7 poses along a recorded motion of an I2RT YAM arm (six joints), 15 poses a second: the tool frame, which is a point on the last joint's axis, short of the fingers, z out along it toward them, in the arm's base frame.
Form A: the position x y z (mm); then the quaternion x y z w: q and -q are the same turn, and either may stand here.
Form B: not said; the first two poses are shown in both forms.
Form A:
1: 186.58 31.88 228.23 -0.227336 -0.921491 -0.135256 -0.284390
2: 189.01 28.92 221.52 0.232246 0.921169 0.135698 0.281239
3: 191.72 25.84 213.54 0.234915 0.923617 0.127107 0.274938
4: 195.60 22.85 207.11 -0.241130 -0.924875 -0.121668 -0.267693
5: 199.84 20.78 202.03 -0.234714 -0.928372 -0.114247 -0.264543
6: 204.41 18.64 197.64 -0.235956 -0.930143 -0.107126 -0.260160
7: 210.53 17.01 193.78 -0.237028 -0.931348 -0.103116 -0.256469
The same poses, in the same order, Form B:
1: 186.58 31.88 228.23 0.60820 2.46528 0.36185
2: 189.01 28.92 221.52 0.62232 2.46834 0.36361
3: 191.72 25.84 213.54 0.63148 2.48281 0.34168
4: 195.60 22.85 207.11 0.65058 2.49537 0.32827
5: 199.84 20.78 202.03 0.63429 2.50884 0.30874
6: 204.41 18.64 197.64 0.63908 2.51928 0.29015
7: 210.53 17.01 193.78 0.64320 2.52733 0.27982
